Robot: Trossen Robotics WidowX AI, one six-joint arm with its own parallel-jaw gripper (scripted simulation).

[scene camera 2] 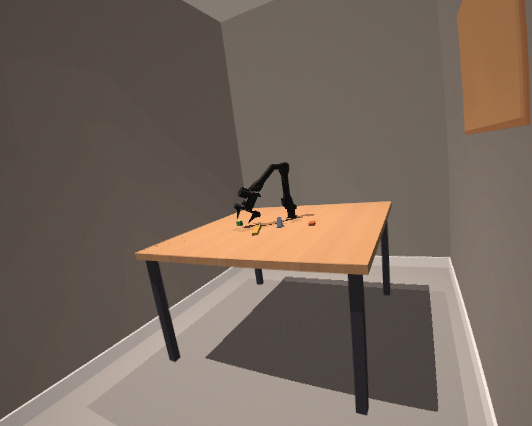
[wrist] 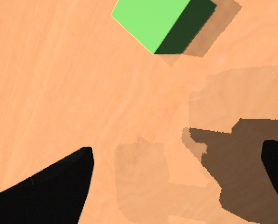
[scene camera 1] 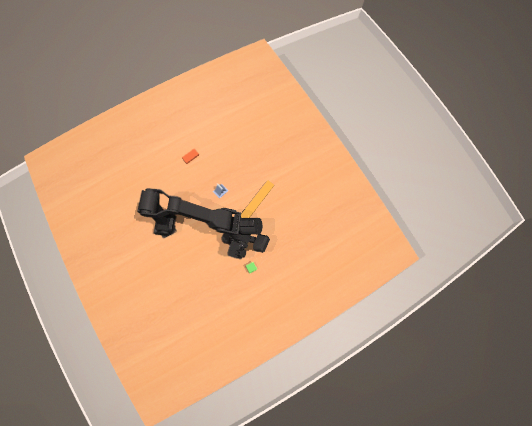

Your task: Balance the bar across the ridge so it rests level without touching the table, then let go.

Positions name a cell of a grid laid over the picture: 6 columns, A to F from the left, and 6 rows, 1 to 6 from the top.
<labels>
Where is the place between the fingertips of my gripper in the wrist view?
D5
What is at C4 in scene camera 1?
My gripper.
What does my gripper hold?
Nothing.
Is my gripper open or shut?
Open.
</labels>
